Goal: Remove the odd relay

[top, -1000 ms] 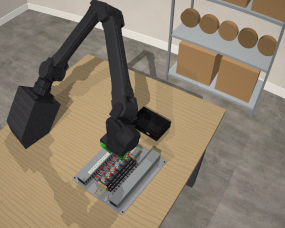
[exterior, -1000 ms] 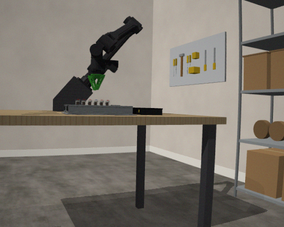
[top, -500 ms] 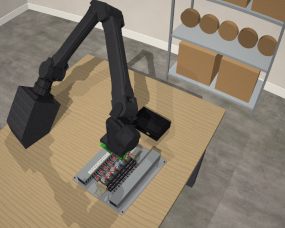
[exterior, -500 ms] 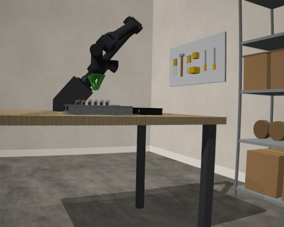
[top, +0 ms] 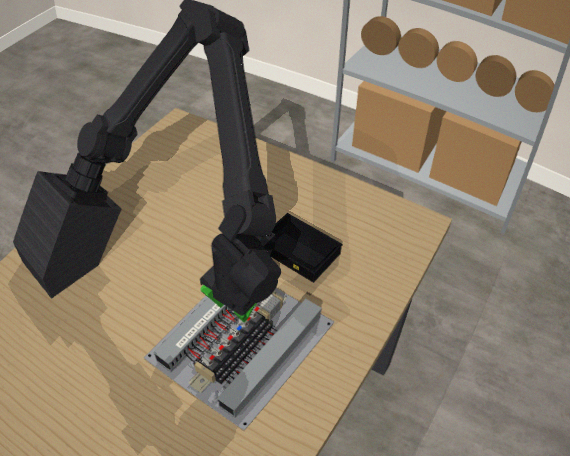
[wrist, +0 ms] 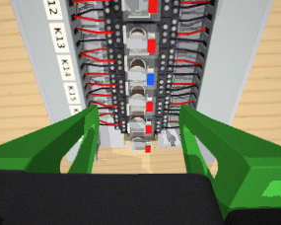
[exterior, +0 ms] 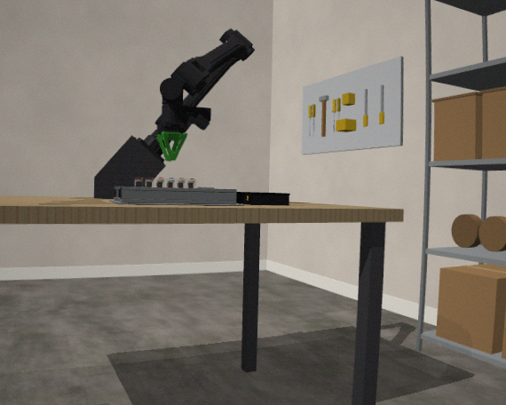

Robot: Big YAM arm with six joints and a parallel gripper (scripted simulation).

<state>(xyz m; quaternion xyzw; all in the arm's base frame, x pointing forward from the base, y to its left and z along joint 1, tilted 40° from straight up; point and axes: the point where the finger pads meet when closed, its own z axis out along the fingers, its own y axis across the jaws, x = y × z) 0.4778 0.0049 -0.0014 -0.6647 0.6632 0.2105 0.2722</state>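
My hand is 8 cm above the grey relay. The rest, counted from my hand: black tray: 5 cm behind, 29 cm to the left, 11 cm below.
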